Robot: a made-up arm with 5 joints. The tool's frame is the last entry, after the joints. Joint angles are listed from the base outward. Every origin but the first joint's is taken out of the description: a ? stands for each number. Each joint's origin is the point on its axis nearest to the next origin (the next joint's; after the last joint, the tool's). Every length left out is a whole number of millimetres.
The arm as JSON. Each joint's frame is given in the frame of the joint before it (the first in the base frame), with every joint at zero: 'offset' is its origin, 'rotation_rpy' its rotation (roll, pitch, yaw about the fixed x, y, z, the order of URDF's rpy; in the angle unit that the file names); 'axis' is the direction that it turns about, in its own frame. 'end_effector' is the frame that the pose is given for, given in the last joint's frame.
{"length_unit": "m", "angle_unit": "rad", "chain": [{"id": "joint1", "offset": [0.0, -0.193, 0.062], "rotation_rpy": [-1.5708, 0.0, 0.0], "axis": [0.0, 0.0, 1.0]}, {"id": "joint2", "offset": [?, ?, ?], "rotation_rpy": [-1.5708, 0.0, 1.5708], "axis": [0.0, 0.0, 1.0]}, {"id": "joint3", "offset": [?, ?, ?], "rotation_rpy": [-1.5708, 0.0, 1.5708], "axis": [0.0, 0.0, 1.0]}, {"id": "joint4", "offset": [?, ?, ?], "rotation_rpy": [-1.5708, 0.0, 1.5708], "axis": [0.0, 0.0, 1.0]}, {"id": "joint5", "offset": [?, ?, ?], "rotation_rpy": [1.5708, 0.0, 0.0], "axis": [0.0, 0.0, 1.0]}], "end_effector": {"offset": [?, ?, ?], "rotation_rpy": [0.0, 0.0, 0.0]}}
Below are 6 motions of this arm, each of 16 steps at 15 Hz.
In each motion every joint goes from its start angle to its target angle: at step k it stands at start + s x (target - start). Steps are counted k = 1, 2, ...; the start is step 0. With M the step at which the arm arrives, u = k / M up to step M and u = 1 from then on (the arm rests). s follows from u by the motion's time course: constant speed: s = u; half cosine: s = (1 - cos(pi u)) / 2; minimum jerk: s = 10 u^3 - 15 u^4 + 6 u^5.
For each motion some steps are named. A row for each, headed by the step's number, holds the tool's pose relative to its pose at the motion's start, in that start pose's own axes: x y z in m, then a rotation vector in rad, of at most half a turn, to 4 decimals.
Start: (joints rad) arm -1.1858 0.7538 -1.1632 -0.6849 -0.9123
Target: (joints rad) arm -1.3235 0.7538 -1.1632 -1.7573 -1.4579
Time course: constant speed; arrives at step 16
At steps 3, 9, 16:
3: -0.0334 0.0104 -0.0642 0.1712 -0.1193 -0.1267
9: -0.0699 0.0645 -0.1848 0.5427 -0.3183 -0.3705
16: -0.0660 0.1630 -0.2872 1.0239 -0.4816 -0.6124

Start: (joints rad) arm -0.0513 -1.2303 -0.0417 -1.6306 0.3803
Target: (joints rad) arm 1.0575 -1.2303 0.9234 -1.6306 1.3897
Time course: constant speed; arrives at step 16
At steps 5, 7, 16:
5: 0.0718 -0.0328 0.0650 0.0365 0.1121 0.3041
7: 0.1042 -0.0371 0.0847 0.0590 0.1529 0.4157
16: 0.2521 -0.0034 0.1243 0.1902 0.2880 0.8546

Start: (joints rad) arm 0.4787 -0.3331 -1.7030 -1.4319 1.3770
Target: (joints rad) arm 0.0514 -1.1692 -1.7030 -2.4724 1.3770
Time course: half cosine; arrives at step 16
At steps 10, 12, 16:
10: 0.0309 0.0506 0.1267 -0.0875 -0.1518 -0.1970
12: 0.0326 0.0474 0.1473 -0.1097 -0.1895 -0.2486
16: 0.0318 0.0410 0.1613 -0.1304 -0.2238 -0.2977

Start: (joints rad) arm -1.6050 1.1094 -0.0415 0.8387 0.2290
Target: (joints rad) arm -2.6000 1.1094 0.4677 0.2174 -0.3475
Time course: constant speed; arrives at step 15
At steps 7, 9, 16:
7: -0.0038 0.0981 -0.1208 0.0564 -0.5047 -0.4123
9: 0.0138 0.1266 -0.1532 0.0838 -0.6452 -0.5377
16: 0.1103 0.1967 -0.2259 0.1894 -1.0587 -0.9191

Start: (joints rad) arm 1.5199 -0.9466 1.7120 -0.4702 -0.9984
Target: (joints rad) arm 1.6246 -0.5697 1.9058 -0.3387 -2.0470
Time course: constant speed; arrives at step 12
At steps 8, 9, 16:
8: -0.0333 0.1286 0.0985 -0.2943 0.1936 -0.6621
9: -0.0307 0.1460 0.1055 -0.3402 0.2068 -0.7427
16: -0.0157 0.1956 0.1173 -0.4888 0.2299 -0.9789

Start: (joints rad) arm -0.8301 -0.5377 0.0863 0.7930 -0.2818
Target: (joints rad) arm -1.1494 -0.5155 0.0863 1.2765 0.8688
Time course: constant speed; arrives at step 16
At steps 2, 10, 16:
2: 0.0318 -0.0225 0.0189 -0.0240 0.0220 0.1535
10: 0.1844 -0.0709 0.0960 -0.0901 0.1422 0.7535
16: 0.3068 -0.0588 0.1443 -0.0995 0.2621 1.1862

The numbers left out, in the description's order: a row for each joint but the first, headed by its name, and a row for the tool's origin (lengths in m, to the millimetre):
joint2: -0.048 0.023 0.0
joint3: 0.318 -0.014 0.0
joint4: 0.153 -0.01 0.0
joint5: -0.109 -0.128 0.0
tool: -0.172 -0.102 0.0

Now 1 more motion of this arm.
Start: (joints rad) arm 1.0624 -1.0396 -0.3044 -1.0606 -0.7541
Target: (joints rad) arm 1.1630 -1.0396 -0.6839 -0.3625 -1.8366
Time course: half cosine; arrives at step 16
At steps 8, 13, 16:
8: -0.0270 0.1941 0.0884 -0.4224 0.0327 -0.6738
13: 0.0252 0.3453 0.0689 -0.7846 -0.0880 -1.2488
16: 0.0427 0.3675 0.0567 -0.8582 -0.1291 -1.3639

